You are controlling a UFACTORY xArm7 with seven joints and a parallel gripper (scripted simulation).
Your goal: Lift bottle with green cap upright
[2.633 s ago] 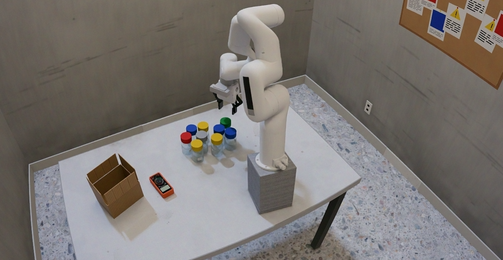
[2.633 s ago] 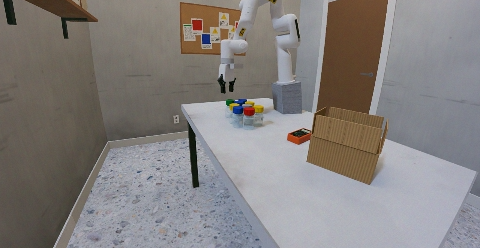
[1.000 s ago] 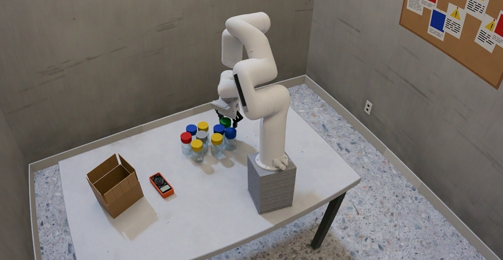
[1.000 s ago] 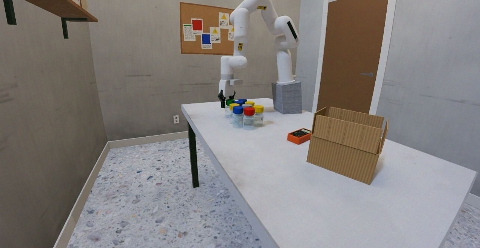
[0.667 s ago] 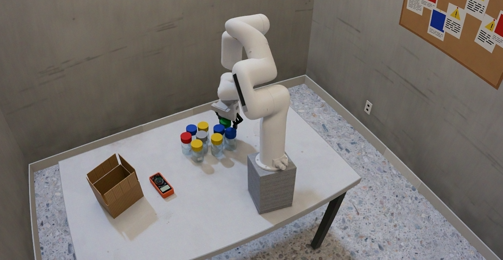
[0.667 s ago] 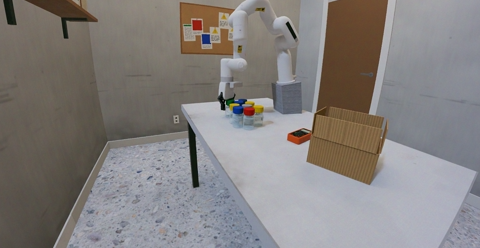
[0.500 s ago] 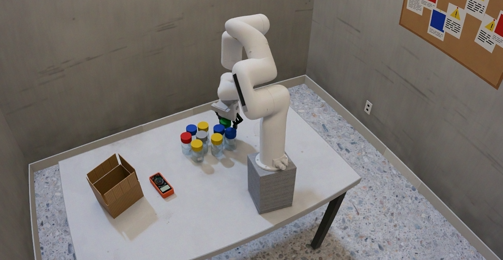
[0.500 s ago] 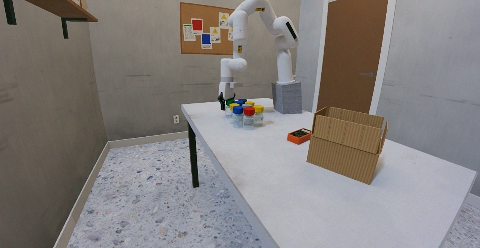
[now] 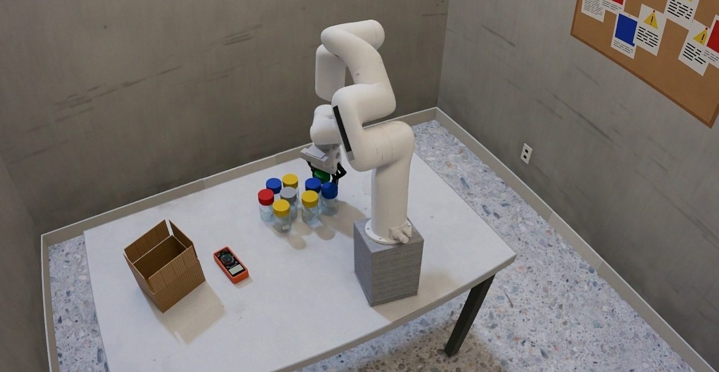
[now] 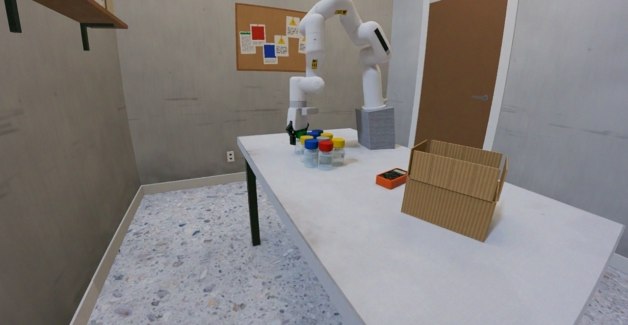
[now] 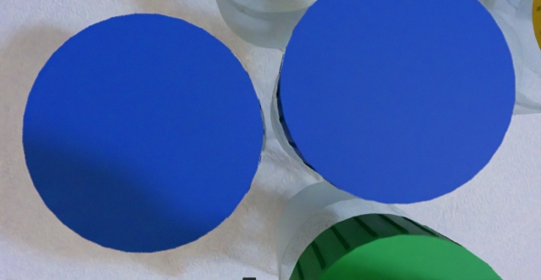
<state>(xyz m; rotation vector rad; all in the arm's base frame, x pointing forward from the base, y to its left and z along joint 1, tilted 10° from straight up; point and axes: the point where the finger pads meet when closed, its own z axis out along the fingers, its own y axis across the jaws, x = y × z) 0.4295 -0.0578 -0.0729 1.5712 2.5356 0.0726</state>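
Now: hand 1 cm past the green-capped bottle, 2 cm to the right of it and 1 cm above it. Round my hand: grey-capped bottle 3 cm behind, 16 cm to the left, 1 cm below; then orange multimeter 15 cm behind, 45 cm to the left, 4 cm below; then red-capped bottle 1 cm behind, 23 cm to the left, 1 cm below.
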